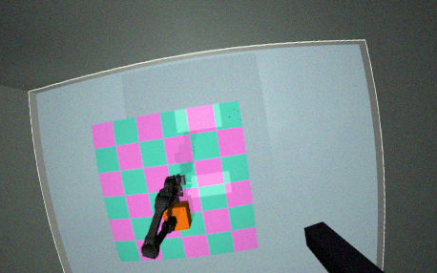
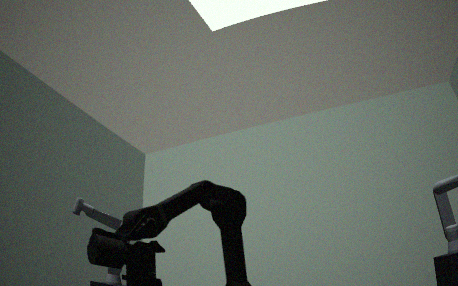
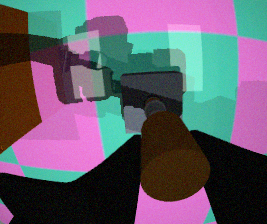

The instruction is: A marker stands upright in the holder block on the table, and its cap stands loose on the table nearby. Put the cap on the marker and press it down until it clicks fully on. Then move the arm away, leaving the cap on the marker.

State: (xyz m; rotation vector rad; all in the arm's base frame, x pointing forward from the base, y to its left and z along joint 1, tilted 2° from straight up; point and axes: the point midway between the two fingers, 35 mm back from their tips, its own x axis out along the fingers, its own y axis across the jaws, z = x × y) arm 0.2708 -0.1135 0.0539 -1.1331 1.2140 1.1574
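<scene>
The grey holder block is 110 mm below my gripper tip. Also, from my gripper tip: orange cap 10 mm above.
</scene>
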